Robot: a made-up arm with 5 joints.
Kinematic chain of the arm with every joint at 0, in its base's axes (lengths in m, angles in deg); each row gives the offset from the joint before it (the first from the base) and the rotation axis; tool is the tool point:
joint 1: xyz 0 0 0.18 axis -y
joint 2: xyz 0 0.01 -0.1 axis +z
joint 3: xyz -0.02 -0.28 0 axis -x
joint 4: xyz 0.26 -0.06 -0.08 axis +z
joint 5: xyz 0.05 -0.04 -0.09 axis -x
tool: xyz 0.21 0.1 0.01
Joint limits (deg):
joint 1: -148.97..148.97
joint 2: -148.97..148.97
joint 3: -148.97..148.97
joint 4: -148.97..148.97
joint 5: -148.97..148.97
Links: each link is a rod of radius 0.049 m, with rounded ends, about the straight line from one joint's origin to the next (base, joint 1, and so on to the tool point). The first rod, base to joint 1, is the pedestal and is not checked.
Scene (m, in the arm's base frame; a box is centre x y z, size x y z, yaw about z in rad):
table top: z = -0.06
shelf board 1: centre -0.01 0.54 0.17 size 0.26 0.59 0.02 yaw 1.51
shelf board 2: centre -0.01 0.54 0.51 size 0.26 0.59 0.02 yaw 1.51
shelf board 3: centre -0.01 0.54 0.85 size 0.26 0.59 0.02 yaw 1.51
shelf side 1: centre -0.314 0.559 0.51 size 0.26 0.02 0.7 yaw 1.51
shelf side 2: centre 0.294 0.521 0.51 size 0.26 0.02 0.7 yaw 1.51
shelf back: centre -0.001 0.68 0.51 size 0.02 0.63 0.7 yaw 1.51
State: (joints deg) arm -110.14 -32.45 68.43 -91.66 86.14
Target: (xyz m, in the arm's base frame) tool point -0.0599 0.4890 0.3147
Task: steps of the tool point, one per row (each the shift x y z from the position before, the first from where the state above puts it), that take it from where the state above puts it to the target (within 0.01 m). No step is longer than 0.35 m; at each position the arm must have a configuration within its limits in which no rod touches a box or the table.
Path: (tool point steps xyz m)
1: -0.1715 -0.0890 -0.1678
2: -0.2490 0.0409 -0.0995
3: -0.2192 0.1700 0.0061
4: -0.0936 0.2361 0.0905
5: -0.0003 0.3042 0.0019
6: 0.1406 0.2183 0.0614
7: 0.1982 0.0754 0.0746
8: 0.1702 -0.0463 0.0407
9: 0.0312 0.0923 -0.0180
10: -0.0007 0.0797 -0.0045
11: -0.0166 0.0561 0.0225

